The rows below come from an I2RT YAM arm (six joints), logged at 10 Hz.
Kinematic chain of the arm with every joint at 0, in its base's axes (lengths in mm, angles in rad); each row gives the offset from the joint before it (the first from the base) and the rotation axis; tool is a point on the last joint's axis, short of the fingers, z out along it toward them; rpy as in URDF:
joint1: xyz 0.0 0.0 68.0 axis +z
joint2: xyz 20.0 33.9 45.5 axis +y
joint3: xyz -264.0 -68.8 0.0 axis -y
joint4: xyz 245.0 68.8 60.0 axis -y
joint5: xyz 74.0 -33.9 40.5 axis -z
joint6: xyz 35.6 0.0 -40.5 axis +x
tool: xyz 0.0 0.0 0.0 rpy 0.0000 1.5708 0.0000
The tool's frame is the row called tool.
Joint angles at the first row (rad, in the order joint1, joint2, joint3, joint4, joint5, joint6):
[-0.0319, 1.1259, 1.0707, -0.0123, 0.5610, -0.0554]
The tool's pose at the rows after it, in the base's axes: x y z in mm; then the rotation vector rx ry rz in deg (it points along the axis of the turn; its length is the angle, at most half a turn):
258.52 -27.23 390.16 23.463 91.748 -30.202
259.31 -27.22 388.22 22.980 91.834 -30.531
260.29 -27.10 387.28 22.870 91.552 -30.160
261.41 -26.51 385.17 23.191 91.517 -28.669
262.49 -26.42 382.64 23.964 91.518 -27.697
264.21 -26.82 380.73 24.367 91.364 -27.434
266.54 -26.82 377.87 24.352 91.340 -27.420
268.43 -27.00 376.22 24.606 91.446 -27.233
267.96 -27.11 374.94 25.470 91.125 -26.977
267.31 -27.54 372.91 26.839 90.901 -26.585
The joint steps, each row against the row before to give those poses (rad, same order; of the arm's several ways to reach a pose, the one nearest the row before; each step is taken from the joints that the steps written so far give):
[-0.0001, 0.0032, -0.0029, 0.0075, 0.0004, -0.0030]
[0.0000, 0.0014, -0.0076, 0.0105, -0.0015, -0.0097]
[0.0000, 0.0023, -0.0048, 0.0125, -0.0051, 0.0013]
[0.0009, 0.0023, -0.0058, 0.0048, -0.0124, 0.0212]
[0.0002, 0.0030, -0.0061, 0.0035, -0.0026, 0.0211]
[-0.0013, 0.0058, -0.0046, 0.0108, 0.0002, 0.0074]
[0.0003, 0.0077, -0.0073, 0.0155, 0.0000, -0.0001]
[-0.0005, 0.0070, -0.0010, 0.0044, 0.0000, 0.0059]
[0.0004, -0.0020, -0.0067, 0.0055, 0.0069, 0.0128]
[-0.0006, -0.0023, -0.0076, 0.0009, 0.0098, 0.0215]

